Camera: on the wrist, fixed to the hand. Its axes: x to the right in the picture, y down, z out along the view.
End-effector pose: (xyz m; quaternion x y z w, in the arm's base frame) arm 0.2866 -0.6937 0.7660 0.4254 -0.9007 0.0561 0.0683
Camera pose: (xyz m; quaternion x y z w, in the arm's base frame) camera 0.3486 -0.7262 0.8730 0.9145 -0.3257 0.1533 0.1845
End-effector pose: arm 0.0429 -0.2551 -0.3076 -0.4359 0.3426 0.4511 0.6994
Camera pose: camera 0.1032 -0.3657 -0.3294 -0.5400 0.0997 -0.2660 0.7923
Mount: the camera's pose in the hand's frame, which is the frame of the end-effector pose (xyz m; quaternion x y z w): 0.0039 -0.0731 -0.1048 0.1038 0.1578 -0.6850 0.7036
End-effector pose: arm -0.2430 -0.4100 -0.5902 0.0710 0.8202 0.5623 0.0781
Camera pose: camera -0.2707 -0.5308 -0.6214 -0.5925 0.6964 0.2682 0.3033
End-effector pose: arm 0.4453 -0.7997 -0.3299 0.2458 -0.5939 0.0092 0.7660
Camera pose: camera 0.5637 -0.8244 -0.3713 0.6578 -0.1277 -0.4178 0.6135
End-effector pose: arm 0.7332 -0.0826 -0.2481 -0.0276 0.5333 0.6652 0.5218
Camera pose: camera 0.7298 -0.1657 -0.3452 -0.4356 0.5077 0.0509 0.7416
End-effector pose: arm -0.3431 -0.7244 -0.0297 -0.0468 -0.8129 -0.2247 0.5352
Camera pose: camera -0.2789 -0.8340 -0.0151 0.6150 -0.5429 -0.4477 0.3558
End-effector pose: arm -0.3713 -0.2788 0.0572 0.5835 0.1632 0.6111 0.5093
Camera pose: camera -0.4311 -0.2030 -0.0265 0.2552 0.6584 0.1562 0.6907
